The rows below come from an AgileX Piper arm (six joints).
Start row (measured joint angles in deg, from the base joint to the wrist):
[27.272 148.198 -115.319 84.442 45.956 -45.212]
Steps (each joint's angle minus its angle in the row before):
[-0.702 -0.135 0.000 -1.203 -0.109 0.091]
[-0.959 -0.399 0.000 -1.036 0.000 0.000]
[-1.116 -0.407 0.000 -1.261 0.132 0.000]
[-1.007 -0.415 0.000 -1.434 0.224 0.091]
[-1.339 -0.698 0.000 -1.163 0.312 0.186]
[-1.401 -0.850 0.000 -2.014 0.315 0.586]
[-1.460 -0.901 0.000 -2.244 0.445 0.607]
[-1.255 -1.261 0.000 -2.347 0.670 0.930]
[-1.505 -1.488 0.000 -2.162 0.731 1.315]
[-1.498 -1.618 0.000 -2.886 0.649 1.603]
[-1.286 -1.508 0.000 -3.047 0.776 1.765]
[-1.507 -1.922 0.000 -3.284 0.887 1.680]
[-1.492 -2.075 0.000 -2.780 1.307 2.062]
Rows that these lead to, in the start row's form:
[26.570 148.063 -115.319 83.239 45.847 -45.121]
[25.611 147.664 -115.319 82.203 45.847 -45.121]
[24.495 147.257 -115.319 80.942 45.979 -45.121]
[23.488 146.842 -115.319 79.508 46.203 -45.030]
[22.149 146.144 -115.319 78.345 46.515 -44.844]
[20.748 145.294 -115.319 76.331 46.830 -44.258]
[19.288 144.393 -115.319 74.087 47.275 -43.651]
[18.033 143.132 -115.319 71.740 47.945 -42.721]
[16.528 141.644 -115.319 69.578 48.676 -41.406]
[15.030 140.026 -115.319 66.692 49.325 -39.803]
[13.744 138.518 -115.319 63.645 50.101 -38.038]
[12.237 136.596 -115.319 60.361 50.988 -36.358]
[10.745 134.521 -115.319 57.581 52.295 -34.296]

